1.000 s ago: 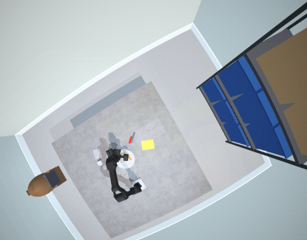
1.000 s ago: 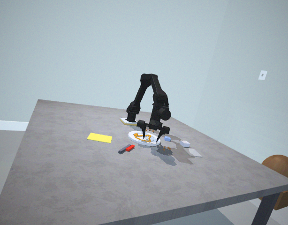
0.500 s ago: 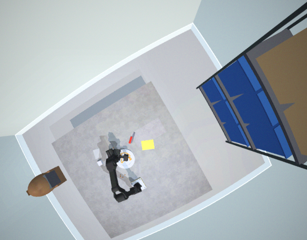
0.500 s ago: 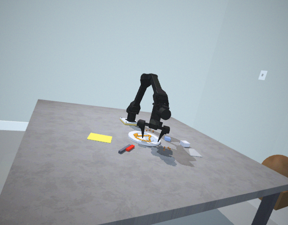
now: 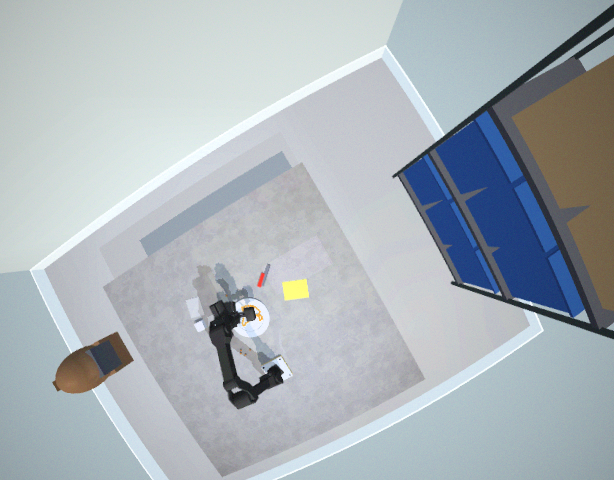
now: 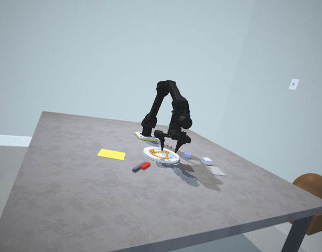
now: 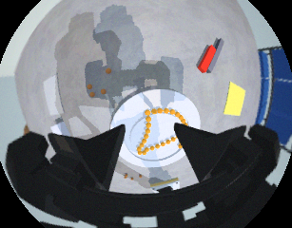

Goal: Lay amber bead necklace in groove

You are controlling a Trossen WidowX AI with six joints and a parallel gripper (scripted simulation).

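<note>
My gripper tip is 60 mm past the round white bead board and 30 mm above it. From my gripper tip the other things lie so: white block (80 mm ahead, 230 mm to the left, 30 mm below); then blue block (20 mm behind, 170 mm to the left, 40 mm below); then grey tool (50 mm ahead, 190 mm to the right, 40 mm below).
</note>
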